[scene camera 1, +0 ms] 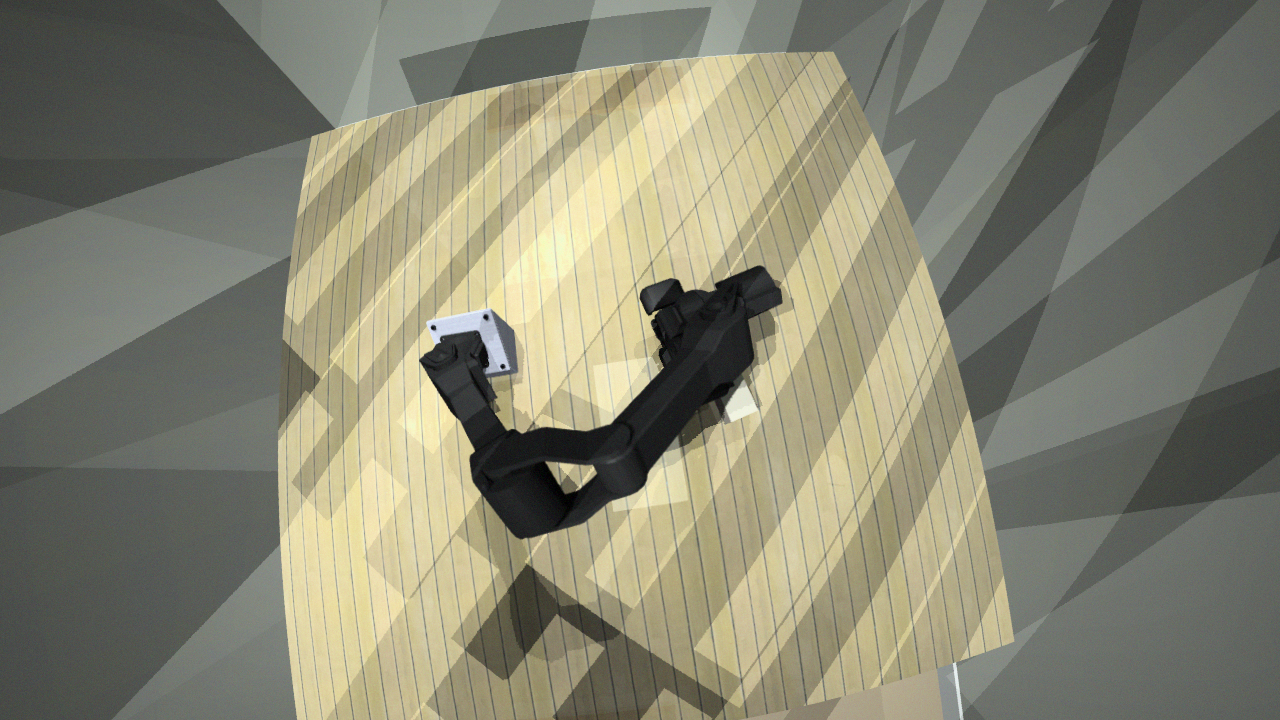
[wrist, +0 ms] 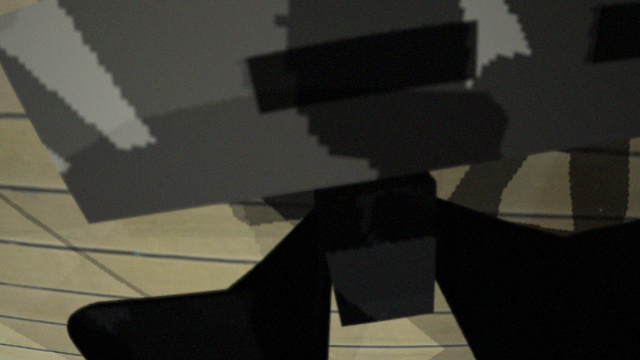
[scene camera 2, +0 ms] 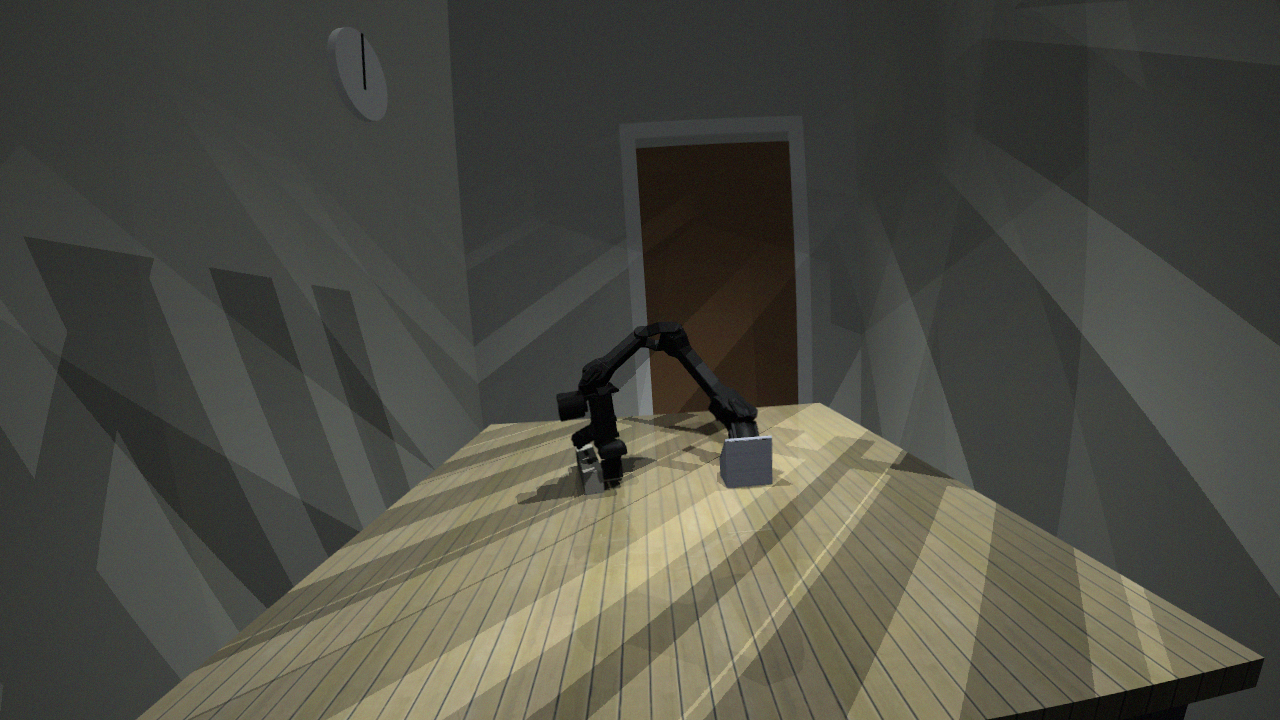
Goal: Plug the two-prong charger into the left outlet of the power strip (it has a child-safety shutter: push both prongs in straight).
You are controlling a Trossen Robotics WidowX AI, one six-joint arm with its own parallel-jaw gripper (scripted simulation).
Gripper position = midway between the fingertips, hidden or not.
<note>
I see my gripper (scene camera 1: pixel 675 356) and a two-prong charger (wrist: pixel 379 236).
My gripper is seen too in the wrist view (wrist: pixel 366 210) and in scene camera 2 (scene camera 2: pixel 612 472).
</note>
